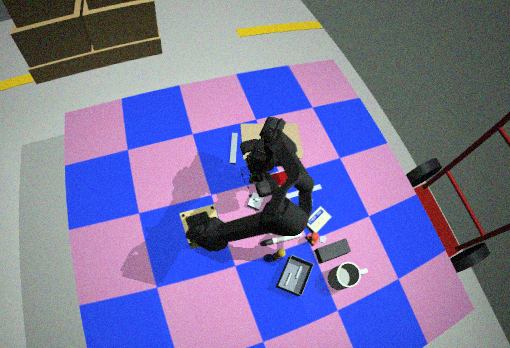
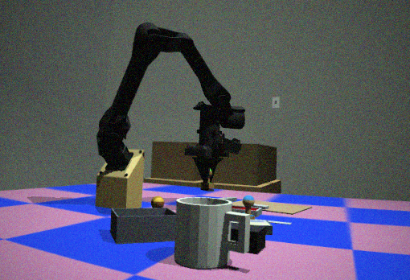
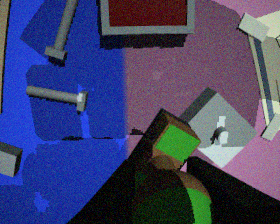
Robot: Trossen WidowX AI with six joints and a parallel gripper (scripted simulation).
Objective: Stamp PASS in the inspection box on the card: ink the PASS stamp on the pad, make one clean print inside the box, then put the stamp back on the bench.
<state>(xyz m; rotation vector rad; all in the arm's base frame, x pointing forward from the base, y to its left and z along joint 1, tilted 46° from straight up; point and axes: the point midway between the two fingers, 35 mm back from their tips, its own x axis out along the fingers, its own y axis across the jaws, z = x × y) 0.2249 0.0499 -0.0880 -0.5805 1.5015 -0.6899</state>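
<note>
My gripper tip is 100 mm short of the ink pad, 70 mm above it and 10 mm to the left of it. Round my gripper tip: grey block: 170 mm to the left, 70 mm below, 10 mm behind; white card: 130 mm to the right, 80 mm below, 30 mm ahead; green-knobbed PASS stamp: right at my gripper tip.
</note>
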